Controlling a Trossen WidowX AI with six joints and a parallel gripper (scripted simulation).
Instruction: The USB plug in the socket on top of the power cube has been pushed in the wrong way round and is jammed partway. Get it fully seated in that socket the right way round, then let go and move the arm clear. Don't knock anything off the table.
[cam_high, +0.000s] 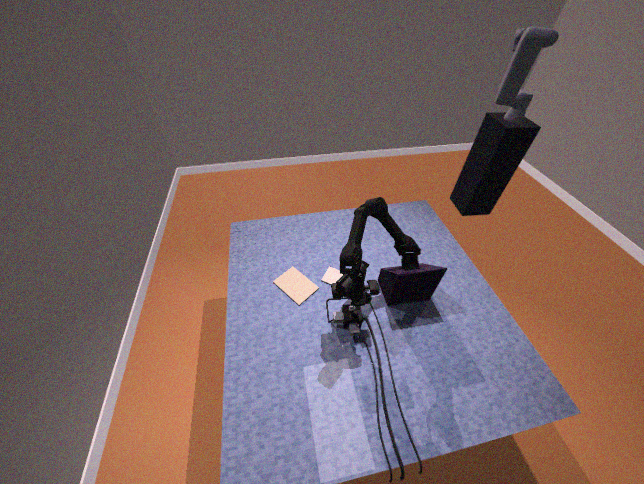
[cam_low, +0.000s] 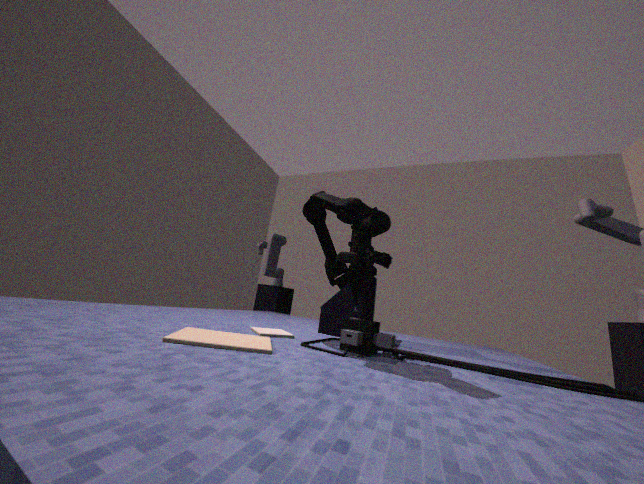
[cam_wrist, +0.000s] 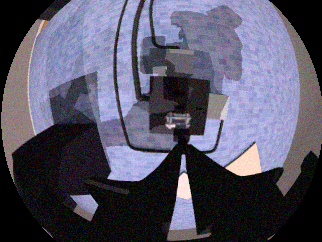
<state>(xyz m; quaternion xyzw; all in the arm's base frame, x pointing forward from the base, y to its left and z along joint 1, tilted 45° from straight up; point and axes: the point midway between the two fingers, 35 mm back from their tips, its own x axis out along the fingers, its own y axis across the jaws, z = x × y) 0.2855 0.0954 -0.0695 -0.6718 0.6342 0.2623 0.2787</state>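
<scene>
The USB plug is 2 cm below my gripper tip. Also, from my gripper tip: tan card (24 cm ahead, 19 cm to the right, 13 cm below).
</scene>
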